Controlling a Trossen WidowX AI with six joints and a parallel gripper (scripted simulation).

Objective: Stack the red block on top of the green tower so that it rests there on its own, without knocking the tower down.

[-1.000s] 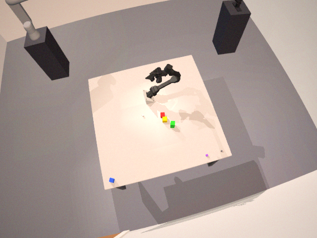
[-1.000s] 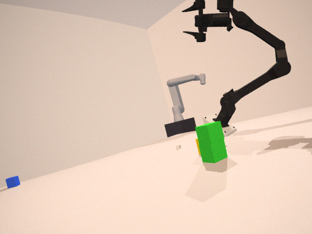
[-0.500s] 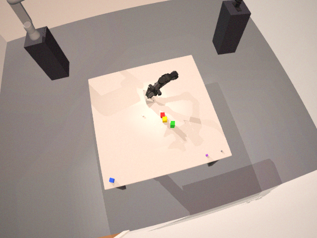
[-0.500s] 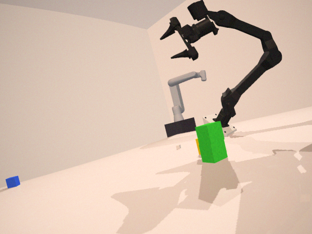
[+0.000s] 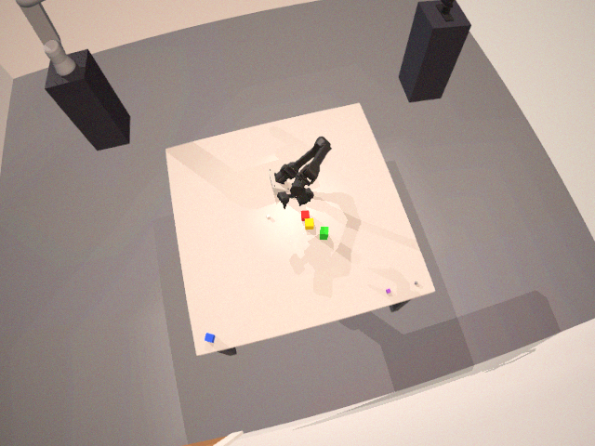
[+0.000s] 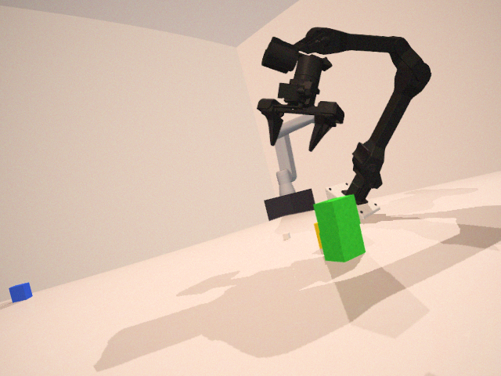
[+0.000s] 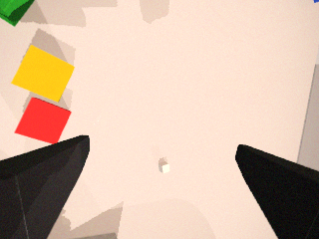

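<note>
Right now the red block is 20 mm behind my gripper tip, 70 mm to the left of it and 180 mm below it. Also, from my gripper tip: small purple piece 490 mm ahead, 420 mm to the left, 190 mm below; then yellow block 40 mm ahead, 80 mm to the left, 180 mm below; then blue block 550 mm ahead, 540 mm to the right, 180 mm below.
</note>
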